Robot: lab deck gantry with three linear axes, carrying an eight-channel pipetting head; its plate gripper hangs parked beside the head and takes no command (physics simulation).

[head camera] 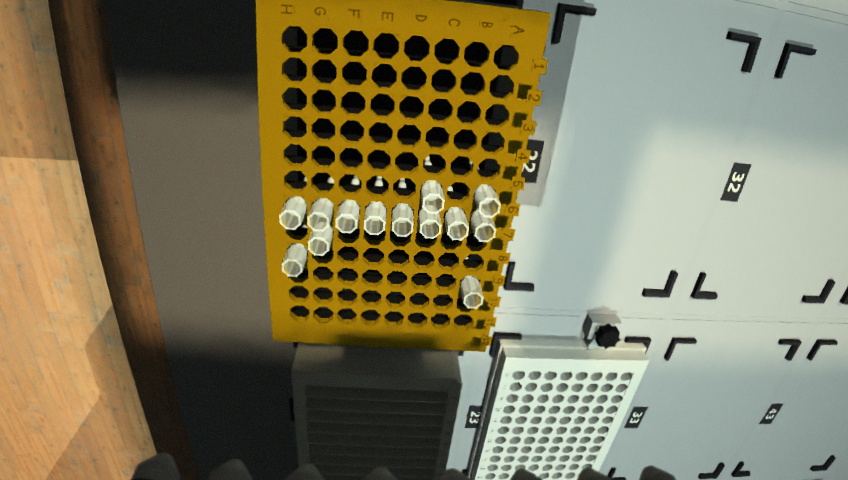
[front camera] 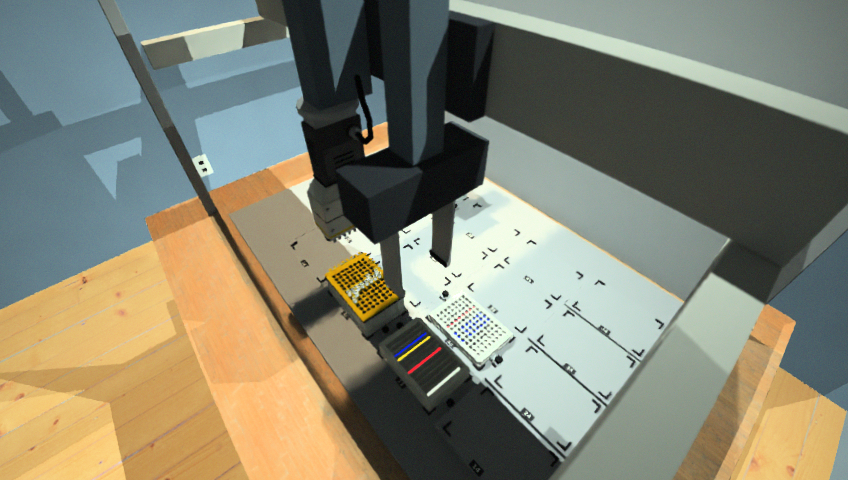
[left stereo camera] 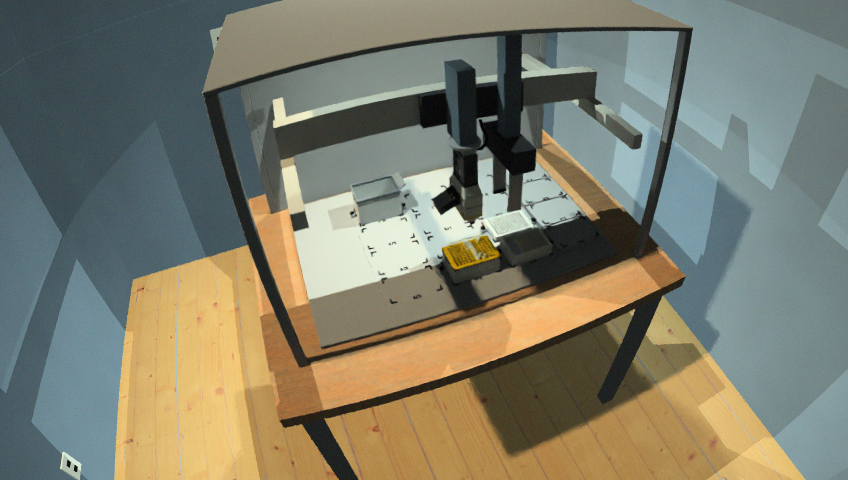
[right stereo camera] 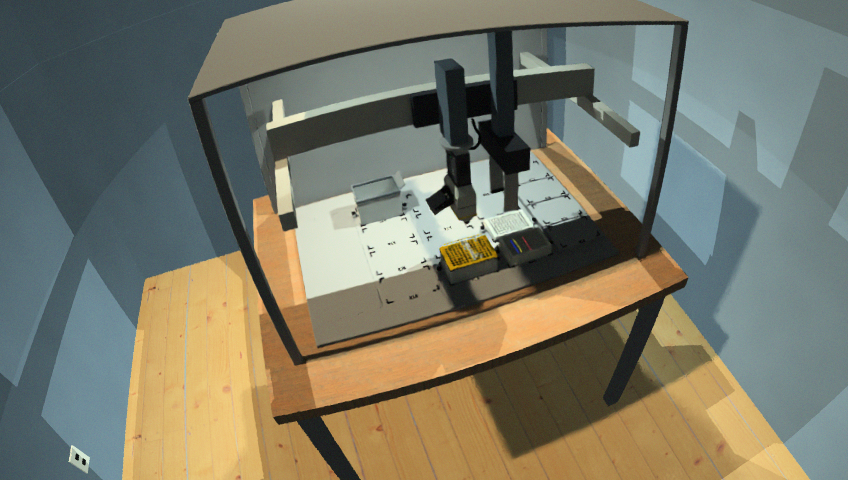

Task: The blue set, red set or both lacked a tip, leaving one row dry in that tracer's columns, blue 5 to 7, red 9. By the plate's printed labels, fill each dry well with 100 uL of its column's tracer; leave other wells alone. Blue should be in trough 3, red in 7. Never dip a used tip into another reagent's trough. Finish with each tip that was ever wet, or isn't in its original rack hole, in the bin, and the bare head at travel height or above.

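Note:
My pipetting head (front camera: 333, 223) (left stereo camera: 468, 205) (right stereo camera: 464, 202) hangs behind the yellow tip rack (front camera: 373, 314) (head camera: 380, 336) (left stereo camera: 461, 252) (right stereo camera: 455, 255); its nozzles (head camera: 236, 471) look bare. In the head view a full line of tips (head camera: 374, 218) crosses the rack, with several single tips around it. The dark trough block (front camera: 437, 369) (head camera: 377, 416) (left stereo camera: 526, 246) (right stereo camera: 529, 252) shows blue, yellow, red and white strips. The white plate (front camera: 498, 347) (head camera: 574, 364) has red and blue wells; dry ones are too small to tell. My parked gripper (front camera: 416, 278) (left stereo camera: 507, 200) (right stereo camera: 503, 199) is open, fingers apart, empty.
A grey open bin (left stereo camera: 377, 208) (right stereo camera: 378, 208) stands at the back left of the deck. A black clamp knob (head camera: 606, 335) is at the plate's edge. Transparent-sided enclosure posts (left stereo camera: 663, 142) (right stereo camera: 660, 142) stand at the table's corners.

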